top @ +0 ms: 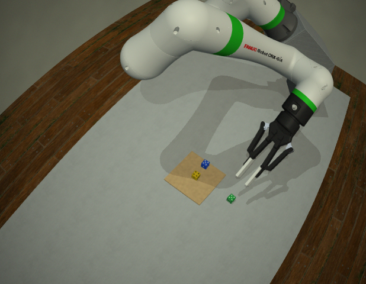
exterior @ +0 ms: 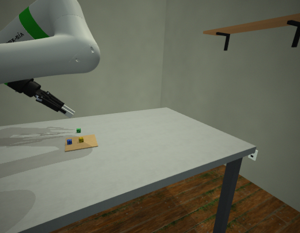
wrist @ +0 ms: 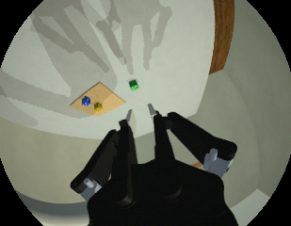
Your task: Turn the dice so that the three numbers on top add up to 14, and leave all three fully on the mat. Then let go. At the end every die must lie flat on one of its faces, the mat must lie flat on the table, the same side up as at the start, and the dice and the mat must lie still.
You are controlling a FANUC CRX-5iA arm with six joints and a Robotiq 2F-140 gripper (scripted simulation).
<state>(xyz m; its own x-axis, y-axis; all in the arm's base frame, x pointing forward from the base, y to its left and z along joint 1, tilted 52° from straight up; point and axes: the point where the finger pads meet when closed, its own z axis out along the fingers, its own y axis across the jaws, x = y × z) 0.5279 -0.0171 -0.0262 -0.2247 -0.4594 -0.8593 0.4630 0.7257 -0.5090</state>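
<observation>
My gripper is now 40 mm short of the green die, 20 mm to the left of it and 110 mm above it. The rest, counted from my hand: yellow die (150 mm to the right, 110 mm below); tan mat (150 mm to the right, 120 mm below); blue die (50 mm behind, 140 mm to the right, 110 mm below).
</observation>
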